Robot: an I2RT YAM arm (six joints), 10 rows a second.
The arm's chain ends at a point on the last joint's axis. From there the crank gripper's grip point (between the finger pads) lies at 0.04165 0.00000 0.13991 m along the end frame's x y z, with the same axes.
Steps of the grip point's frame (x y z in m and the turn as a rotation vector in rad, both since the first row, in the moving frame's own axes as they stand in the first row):
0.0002 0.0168 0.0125 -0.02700 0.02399 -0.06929
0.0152 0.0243 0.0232 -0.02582 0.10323 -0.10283
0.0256 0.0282 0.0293 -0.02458 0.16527 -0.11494
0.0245 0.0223 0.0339 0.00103 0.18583 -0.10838
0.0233 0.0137 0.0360 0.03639 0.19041 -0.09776
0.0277 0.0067 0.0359 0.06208 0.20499 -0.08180
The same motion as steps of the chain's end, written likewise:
-0.0032 0.0160 0.0136 -0.02700 0.02399 -0.06929
0.0011 0.0258 0.0282 -0.02582 0.10323 -0.10283
0.0033 0.0309 0.0380 -0.02458 0.16527 -0.11494
-0.0003 0.0283 0.0440 0.00103 0.18583 -0.10838
-0.0019 0.0239 0.0466 0.03639 0.19041 -0.09776
0.0006 0.0196 0.0477 0.06208 0.20499 -0.08180

